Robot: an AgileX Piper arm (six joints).
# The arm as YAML. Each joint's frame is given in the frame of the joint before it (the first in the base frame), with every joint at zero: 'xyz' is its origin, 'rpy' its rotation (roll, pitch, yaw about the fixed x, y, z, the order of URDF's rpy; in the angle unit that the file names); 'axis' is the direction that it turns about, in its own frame. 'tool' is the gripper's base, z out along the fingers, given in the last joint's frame.
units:
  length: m
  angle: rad
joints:
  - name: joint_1
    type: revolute
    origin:
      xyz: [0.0, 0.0, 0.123]
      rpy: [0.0, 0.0, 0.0]
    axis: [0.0, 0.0, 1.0]
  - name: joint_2
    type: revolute
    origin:
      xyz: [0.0, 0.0, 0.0]
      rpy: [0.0, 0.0, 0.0]
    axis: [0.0, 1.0, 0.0]
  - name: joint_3
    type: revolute
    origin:
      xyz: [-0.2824, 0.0, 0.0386]
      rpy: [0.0, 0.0, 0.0]
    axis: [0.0, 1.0, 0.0]
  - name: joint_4
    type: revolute
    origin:
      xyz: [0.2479, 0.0, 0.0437]
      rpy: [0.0, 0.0, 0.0]
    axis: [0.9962, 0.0, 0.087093]
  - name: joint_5
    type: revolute
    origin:
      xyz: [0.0, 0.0, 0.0]
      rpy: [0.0, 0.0, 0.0]
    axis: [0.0, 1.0, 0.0]
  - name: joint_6
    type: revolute
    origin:
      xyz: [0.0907, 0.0, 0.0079]
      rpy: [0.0, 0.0, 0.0]
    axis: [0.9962, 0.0, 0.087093]
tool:
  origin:
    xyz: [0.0, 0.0, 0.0]
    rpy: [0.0, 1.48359, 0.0]
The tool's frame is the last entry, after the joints.
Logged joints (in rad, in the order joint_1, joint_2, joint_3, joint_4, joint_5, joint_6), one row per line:
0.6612 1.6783 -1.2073 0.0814 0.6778 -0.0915
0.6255 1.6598 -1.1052 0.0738 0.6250 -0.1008
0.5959 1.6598 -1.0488 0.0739 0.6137 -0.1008
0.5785 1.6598 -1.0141 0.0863 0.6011 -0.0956
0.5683 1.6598 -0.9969 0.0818 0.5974 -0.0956
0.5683 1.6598 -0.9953 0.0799 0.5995 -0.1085
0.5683 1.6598 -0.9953 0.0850 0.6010 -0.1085
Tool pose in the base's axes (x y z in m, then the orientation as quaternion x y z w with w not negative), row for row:
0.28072 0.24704 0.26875 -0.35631 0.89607 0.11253 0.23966
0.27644 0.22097 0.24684 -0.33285 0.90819 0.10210 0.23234
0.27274 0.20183 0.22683 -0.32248 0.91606 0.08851 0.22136
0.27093 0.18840 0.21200 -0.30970 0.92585 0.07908 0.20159
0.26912 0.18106 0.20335 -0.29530 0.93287 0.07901 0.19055
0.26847 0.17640 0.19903 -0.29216 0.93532 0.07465 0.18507
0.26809 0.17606 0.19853 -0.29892 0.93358 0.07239 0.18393
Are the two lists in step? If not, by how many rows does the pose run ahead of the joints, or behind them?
The pose runs 1 row behind the joints: the pose in row i belongs to the joints in row i - 1.
